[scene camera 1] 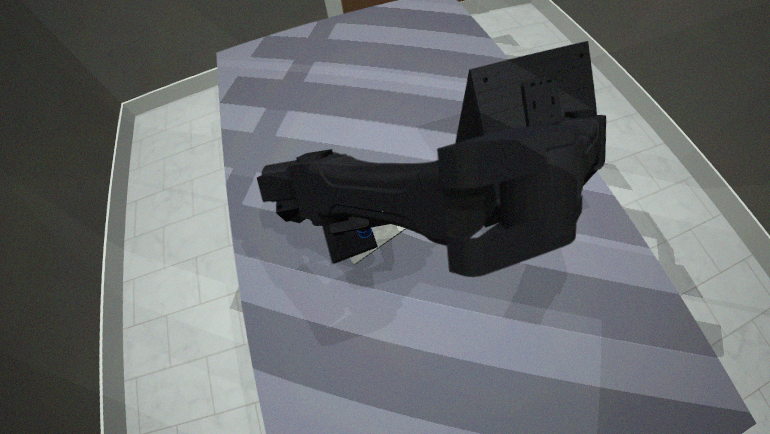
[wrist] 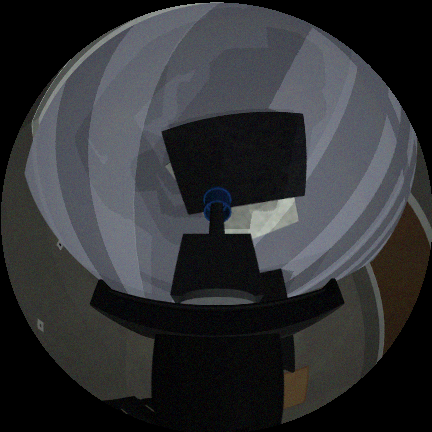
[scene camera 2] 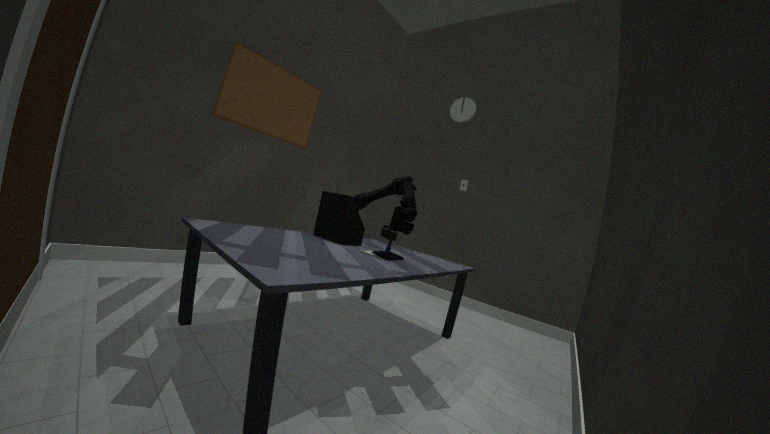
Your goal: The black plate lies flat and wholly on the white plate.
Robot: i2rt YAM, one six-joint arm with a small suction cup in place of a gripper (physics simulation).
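Places are measured from the arm's base along level axes (x back, y left, z down), in metres.
Where they show: hand, its tool point: [scene camera 1: 366, 234] [wrist: 216, 193] [scene camera 2: 386, 253]; arm's base, origin of its link: [scene camera 2: 345, 212].
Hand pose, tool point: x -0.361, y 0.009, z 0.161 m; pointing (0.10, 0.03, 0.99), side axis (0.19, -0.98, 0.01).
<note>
Each offset is from my tool point to the centre of the thing. Level surfaces: height alone.
The black plate @(dz +0.000, dx -0.035, dy -0.034 m) [scene camera 1: 345, 246] [scene camera 2: 393, 257] [wrist: 240, 155] hangs on my suction cup [scene camera 1: 364, 231] [scene camera 2: 387, 249] [wrist: 217, 200], which is on its upper face near one edge. It looks about level and low over the table; whether it touches the white plate I cannot tell. The white plate @(dz +0.013, dx +0.016, dy -0.032 m) [scene camera 1: 389, 233] [scene camera 2: 369, 251] [wrist: 282, 210] lies on the table, partly hidden under the black plate and turned at an angle to it. In the wrist view, white shows along the black plate's lower edge and as a small corner at its left. The black plate sticks out past the white plate.
The striped-shadow table @(dz +0.016 m) [scene camera 1: 458, 372] [scene camera 2: 258, 248] bears the arm and a tall dark box-like panel [scene camera 1: 531, 86] [scene camera 2: 337, 215] at the arm's base. The arm hides part of the plates in scene camera 1. A corkboard [scene camera 2: 266, 97] and a clock [scene camera 2: 463, 109] hang on the walls.
</note>
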